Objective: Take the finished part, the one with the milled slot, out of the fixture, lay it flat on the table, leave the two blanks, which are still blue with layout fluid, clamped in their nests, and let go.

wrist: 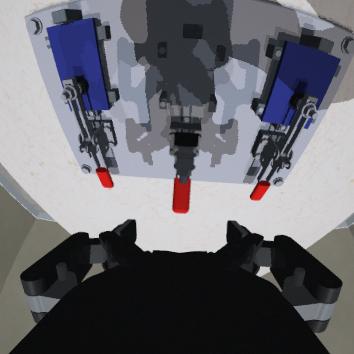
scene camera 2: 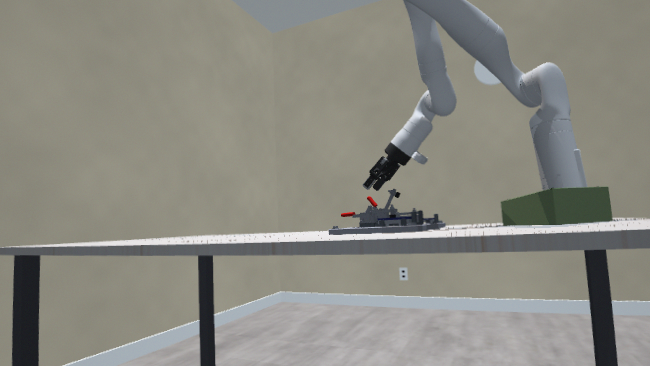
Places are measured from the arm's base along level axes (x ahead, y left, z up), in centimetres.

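Where they show: gripper, fingertip midpoint: (wrist: 180, 230) (scene camera 2: 370, 188); arm's base at its link origin: (scene camera 2: 564, 192).
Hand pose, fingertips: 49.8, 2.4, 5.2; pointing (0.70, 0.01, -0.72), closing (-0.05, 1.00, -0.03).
Each offset is from my fingertips to the top centre of the thing, as dx, dy, dz.
The grey fixture plate (scene camera 2: 350, 231) (wrist: 215, 172) lies on the table. In the wrist view, one blue blank {-11.4, -11.2, -9.7} (wrist: 77, 55) is in the left nest and another blue blank {-10.9, +10.8, -9.2} (wrist: 312, 70) in the right nest, each under a clamp tip. The middle clamp's arm (scene camera 2: 390, 200) stands raised; its red handle {-1.1, -0.2, -2.3} (scene camera 2: 371, 201) (wrist: 181, 196) points toward the gripper. The middle nest is in dark shadow, and I cannot make out the slotted part's outline there. My gripper (scene camera 2: 372, 187) (wrist: 180, 230) is open and empty, tilted, above the fixture's handle side, apart from the middle handle.
The outer clamps' red handles {+2.6, -11.2, -7.6} (wrist: 104, 178) {+2.5, +10.8, -7.1} (wrist: 260, 190) stick out past the plate's near edge in the wrist view. Bolts and dark locating blocks {-14.5, -0.2, -7.5} (wrist: 192, 31) rise from the plate. A green block (scene camera 2: 582, 206) stands under the arm's base on the table (scene camera 2: 280, 246).
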